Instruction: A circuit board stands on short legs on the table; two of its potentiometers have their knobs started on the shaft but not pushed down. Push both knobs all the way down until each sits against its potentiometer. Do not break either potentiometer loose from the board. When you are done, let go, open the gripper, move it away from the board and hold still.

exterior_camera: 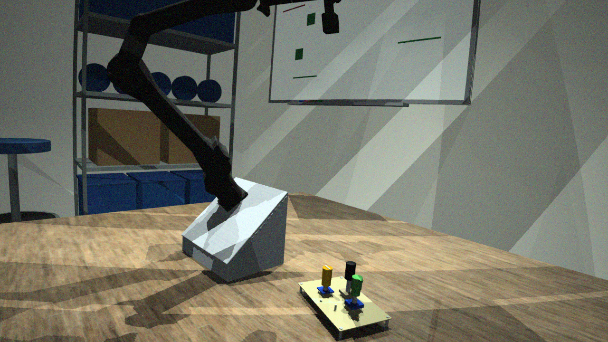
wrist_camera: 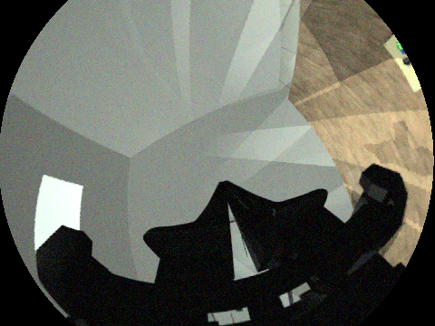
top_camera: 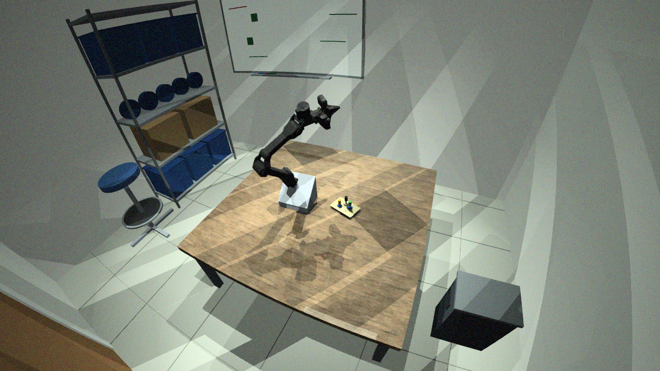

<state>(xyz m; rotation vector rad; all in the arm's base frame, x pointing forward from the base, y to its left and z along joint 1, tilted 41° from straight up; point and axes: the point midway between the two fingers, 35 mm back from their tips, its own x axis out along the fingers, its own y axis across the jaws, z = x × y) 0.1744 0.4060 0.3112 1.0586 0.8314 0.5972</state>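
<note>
Now: the yellow knob 550 mm below my gripper tip, 90 mm to the right of it and 40 mm ahead of it. From my gripper tip the other things lie so: green knob: 550 mm below, 110 mm ahead, 80 mm to the right.
</note>
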